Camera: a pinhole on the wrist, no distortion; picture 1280 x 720 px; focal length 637.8 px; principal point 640.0 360.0 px. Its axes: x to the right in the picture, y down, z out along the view. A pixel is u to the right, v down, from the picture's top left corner.
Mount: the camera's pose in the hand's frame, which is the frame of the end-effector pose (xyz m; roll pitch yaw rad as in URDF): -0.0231 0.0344 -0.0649 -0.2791 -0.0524 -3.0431
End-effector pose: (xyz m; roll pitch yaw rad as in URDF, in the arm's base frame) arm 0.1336 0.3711 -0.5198 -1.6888 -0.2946 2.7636
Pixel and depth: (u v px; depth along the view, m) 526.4 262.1 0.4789
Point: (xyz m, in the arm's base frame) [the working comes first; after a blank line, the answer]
In the camera's frame: -0.0853 -0.0735 0.4789

-0.1089 0.0267 -0.5242
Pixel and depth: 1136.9 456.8 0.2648
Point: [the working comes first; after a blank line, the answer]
In the camera's frame: 0.2063 0.0402 0.2648

0.2616 0.1062 -0.5096
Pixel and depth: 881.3 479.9 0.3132
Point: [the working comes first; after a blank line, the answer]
In the camera's frame: 0.1185 0.0589 0.3132

0.1697 0.1006 -0.4657
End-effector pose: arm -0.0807 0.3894 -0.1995 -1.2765 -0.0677 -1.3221
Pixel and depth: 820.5 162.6 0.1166
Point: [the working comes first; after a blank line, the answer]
In the camera's frame: 0.0330 -0.0361 0.1166

-0.0286 0.4528 -0.2187
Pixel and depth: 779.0 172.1 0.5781
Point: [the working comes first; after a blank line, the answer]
In the camera's frame: 0.1260 -0.1703 0.5781

0.4008 0.6415 -0.0784
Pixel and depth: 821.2 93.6 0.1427
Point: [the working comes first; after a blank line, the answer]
In the camera's frame: 0.0405 -0.0596 0.1427

0.0035 0.4682 -0.2240
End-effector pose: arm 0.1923 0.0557 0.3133 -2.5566 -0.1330 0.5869
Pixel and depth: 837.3 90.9 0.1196
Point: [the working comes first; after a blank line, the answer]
In the camera's frame: 0.0370 -0.0505 0.1196

0.1576 0.0293 0.2261
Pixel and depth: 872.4 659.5 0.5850
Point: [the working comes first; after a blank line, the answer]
In the camera's frame: 0.2132 0.2747 0.5850

-0.2514 0.4550 0.1567
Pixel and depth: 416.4 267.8 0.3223
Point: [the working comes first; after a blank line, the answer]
In the camera's frame: -0.1130 -0.0466 0.3223

0.2314 0.2450 0.1183
